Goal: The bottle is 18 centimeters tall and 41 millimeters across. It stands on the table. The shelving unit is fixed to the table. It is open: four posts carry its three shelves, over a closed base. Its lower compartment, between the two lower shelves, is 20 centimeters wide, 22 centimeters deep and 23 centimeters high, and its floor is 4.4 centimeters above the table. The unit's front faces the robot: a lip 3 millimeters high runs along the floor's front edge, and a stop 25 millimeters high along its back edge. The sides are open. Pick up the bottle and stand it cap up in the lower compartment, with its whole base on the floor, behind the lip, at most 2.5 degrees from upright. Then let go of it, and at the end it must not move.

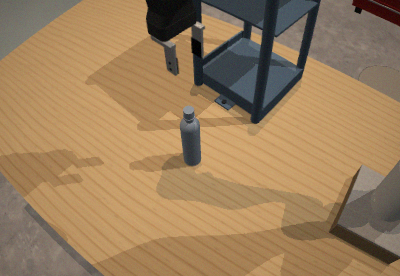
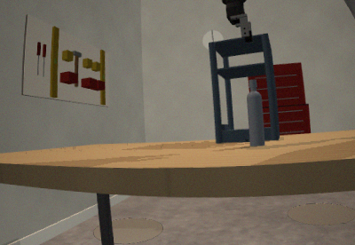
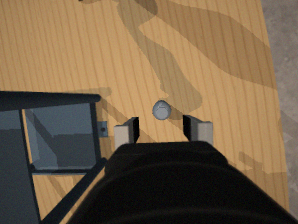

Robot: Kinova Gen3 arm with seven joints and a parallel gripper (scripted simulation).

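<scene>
Now: the grey bottle 200 mm below my hand. Round my hand: shelving unit 310 mm to the right, 130 mm below, 30 mm behind.
</scene>
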